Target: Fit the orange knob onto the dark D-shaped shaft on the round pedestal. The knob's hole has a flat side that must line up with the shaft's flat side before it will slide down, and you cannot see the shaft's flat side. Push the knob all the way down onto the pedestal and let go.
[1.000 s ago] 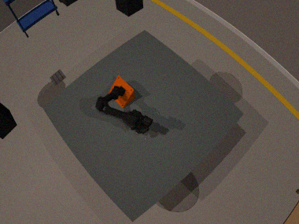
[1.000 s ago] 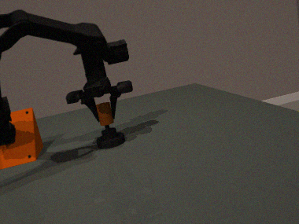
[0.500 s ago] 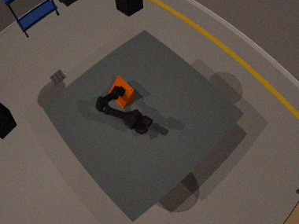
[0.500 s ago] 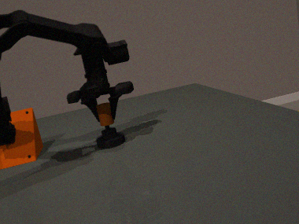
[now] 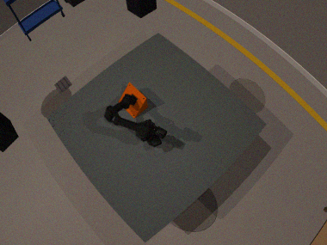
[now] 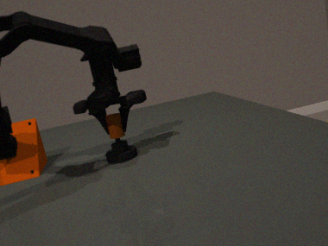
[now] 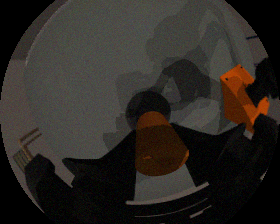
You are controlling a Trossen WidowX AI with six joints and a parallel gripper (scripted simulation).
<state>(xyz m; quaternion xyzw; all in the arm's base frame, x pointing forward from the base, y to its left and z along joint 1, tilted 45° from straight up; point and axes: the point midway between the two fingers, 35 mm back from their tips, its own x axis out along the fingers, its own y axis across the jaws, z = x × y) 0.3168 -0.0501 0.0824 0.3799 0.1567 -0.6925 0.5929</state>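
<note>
The knob lies 20 mm above my gripper tip. The rest, counted from my gripper tip: dark pedestal (40 mm below).
</note>
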